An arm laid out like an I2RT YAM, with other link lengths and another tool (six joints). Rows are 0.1 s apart.
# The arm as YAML. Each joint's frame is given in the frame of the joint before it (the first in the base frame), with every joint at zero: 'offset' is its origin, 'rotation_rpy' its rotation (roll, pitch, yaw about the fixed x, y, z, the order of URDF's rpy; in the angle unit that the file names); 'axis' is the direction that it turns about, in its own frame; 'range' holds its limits. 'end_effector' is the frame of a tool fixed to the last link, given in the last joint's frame.
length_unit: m
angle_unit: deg
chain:
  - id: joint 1
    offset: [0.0, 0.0, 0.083]
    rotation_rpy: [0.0, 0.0, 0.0]
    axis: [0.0, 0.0, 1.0]
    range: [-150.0, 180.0]
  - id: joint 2
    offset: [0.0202, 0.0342, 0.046]
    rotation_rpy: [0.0, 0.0, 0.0]
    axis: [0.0, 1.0, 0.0]
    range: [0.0, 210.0]
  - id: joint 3
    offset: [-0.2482, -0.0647, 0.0]
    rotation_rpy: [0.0, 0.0, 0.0]
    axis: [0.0, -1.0, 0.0]
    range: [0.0, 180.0]
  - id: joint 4
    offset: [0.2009, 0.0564, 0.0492]
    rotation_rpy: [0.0, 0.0, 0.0]
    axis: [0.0, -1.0, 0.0]
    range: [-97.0, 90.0]
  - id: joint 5
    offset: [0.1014, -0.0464, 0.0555]
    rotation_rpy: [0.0, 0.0, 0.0]
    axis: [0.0, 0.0, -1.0]
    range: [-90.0, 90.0]
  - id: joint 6
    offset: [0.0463, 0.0, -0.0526]
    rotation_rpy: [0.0, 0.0, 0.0]
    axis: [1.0, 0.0, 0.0]
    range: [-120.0, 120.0]
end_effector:
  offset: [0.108, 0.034, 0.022]
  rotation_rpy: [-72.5, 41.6, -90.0]
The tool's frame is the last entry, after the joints.
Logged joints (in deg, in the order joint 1, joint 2, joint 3, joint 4, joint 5, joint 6), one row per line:
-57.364 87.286 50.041 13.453 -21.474 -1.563
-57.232 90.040 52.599 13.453 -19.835 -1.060
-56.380 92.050 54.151 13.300 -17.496 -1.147
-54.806 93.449 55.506 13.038 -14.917 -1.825
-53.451 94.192 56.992 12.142 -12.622 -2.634
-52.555 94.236 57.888 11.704 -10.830 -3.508
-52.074 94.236 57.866 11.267 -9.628 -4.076
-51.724 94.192 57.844 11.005 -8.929 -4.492
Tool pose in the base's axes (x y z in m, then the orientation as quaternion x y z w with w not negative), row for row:
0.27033 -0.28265 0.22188 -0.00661 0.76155 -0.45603 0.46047
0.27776 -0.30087 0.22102 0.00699 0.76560 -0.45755 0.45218
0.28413 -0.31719 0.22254 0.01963 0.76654 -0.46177 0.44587
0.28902 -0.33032 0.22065 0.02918 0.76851 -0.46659 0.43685
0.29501 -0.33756 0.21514 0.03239 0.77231 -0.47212 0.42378
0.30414 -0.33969 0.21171 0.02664 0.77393 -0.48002 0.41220
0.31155 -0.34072 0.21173 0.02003 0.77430 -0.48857 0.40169
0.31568 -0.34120 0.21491 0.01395 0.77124 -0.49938 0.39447
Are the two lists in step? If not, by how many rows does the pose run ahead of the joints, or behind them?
The pose runs 2 rows behind the joints: the pose in row i belongs to the joints in row i - 2.
